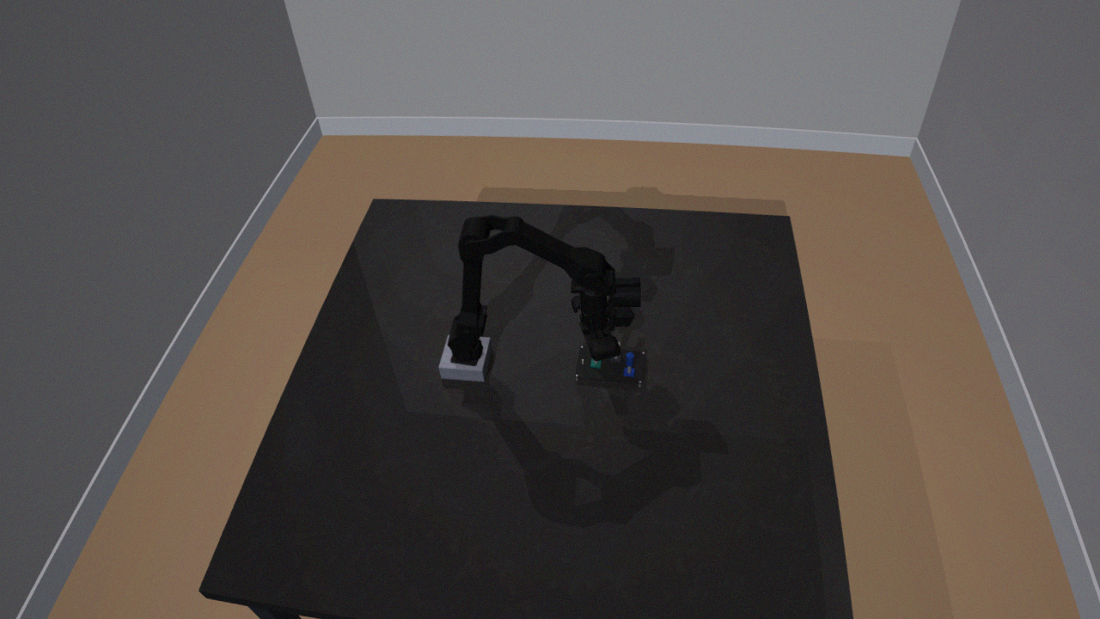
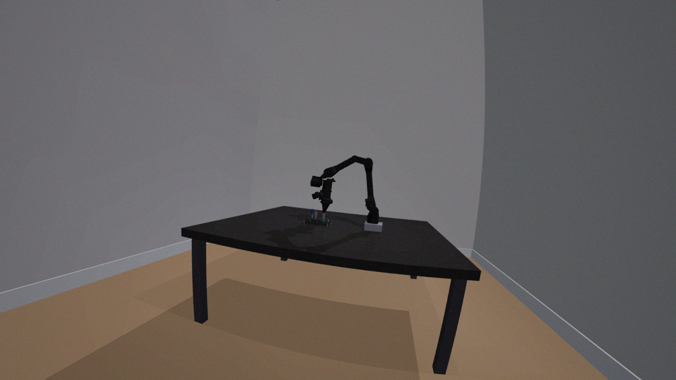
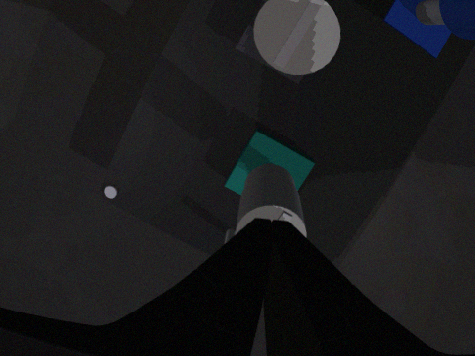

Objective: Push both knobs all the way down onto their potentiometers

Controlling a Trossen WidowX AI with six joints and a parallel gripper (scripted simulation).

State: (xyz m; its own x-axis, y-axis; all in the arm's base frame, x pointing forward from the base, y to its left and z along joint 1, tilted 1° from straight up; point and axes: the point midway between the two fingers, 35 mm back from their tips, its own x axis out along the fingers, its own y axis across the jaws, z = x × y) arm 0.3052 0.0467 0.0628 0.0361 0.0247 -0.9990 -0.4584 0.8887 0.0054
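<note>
My gripper tip is 40 mm short of the white knob, 20 mm to the right of it and 10 mm above it.
</note>
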